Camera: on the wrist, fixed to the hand. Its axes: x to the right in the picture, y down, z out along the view.
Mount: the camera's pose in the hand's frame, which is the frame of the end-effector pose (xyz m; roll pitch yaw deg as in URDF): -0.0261 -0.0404 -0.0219 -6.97 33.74 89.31
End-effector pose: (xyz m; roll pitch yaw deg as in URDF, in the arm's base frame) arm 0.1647 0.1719 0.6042 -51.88 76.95 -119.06
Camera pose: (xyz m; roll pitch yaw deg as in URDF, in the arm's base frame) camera 0.1221 0.1820 0.6338 82.40 13.58 56.44
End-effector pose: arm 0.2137 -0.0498 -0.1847 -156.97 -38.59 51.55
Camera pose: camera 0.1647 -0.0656 -0.1729 -147.57 -8.72 -44.73
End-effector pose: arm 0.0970 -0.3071 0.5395 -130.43 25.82 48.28
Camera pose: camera 0.0873 -0.3037 0.5913 146.85 14.47 -48.23
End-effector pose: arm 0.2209 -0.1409 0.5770 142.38 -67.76 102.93
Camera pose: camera 0.1774 -0.1541 0.5501 -104.06 -21.59 -56.97
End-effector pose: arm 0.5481 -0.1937 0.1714 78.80 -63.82 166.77
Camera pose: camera 0.5179 -0.2006 0.1286 -77.37 -18.74 -61.47
